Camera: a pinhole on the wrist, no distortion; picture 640 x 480 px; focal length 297.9 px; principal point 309.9 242.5 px. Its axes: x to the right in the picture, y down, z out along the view. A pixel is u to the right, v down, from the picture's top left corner.
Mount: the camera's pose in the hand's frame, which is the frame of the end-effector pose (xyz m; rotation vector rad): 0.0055 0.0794 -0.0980 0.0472 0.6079 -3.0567
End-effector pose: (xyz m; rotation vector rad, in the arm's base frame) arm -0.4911 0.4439 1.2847 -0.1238 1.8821 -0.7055
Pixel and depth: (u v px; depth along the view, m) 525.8 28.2 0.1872
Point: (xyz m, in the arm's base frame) -0.2955 0.5553 1.2990
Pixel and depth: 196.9 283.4 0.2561
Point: -0.4314 0.3118 1.1989
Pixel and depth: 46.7 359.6 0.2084
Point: -0.5264 0.2813 1.1532
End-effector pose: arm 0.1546 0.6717 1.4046 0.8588 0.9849 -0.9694
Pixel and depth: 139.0 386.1 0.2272
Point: 0.1075 0.5346 1.2879
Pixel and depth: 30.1 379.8 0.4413
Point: 0.0688 0.2522 1.0551
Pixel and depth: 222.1 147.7 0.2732
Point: 0.2774 0.4979 1.4018
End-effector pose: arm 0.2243 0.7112 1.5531 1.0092 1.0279 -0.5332
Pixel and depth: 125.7 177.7 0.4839
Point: 0.5316 0.3803 1.3549
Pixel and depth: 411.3 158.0 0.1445
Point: 0.2717 0.6924 1.6300
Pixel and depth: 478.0 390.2 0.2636
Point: 0.0872 0.5526 1.6336
